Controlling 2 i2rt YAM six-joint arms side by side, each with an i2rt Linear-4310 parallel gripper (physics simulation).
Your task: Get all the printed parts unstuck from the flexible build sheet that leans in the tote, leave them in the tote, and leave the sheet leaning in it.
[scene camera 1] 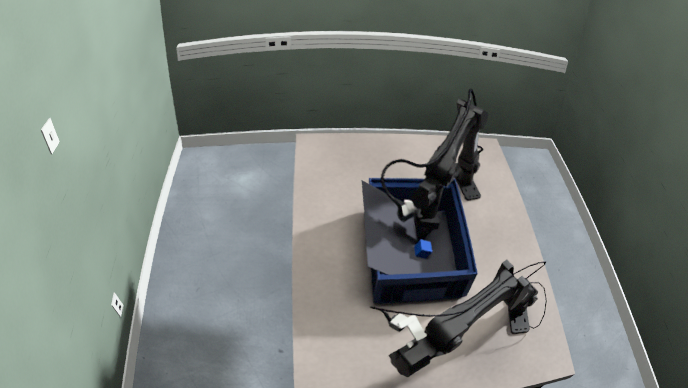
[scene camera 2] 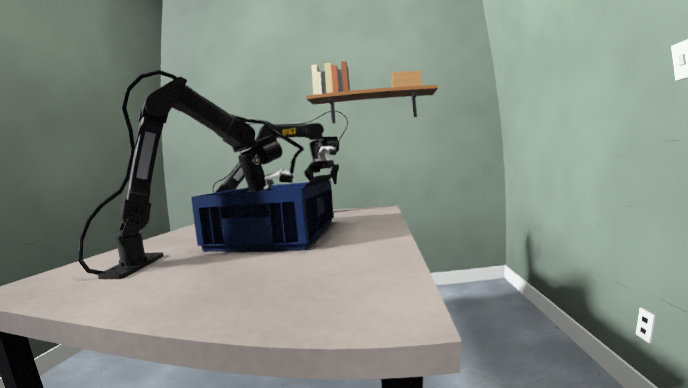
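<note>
The dark grey build sheet [scene camera 1: 387,252] leans in the blue tote [scene camera 1: 425,275] [scene camera 2: 250,199], its edge sticking up past the tote's left rim in scene camera 1. A bright blue cube-shaped part [scene camera 1: 423,249] is inside the tote; I cannot tell whether it touches the sheet or is stuck to it. My right gripper [scene camera 1: 419,236] is shut and empty, pointing down in the tote close to the blue part, at its upper side in scene camera 1; the tote wall hides it in scene camera 2. My left gripper [scene camera 1: 400,367] [scene camera 2: 324,176] is open and empty, outside the tote.
The tote stands on the beige table [scene camera 1: 325,310] [scene camera 2: 280,300], between the two arm bases. The right arm reaches over the tote's rim, with its cable looping above the sheet. A wall shelf [scene camera 2: 372,94] with books and a box hangs behind.
</note>
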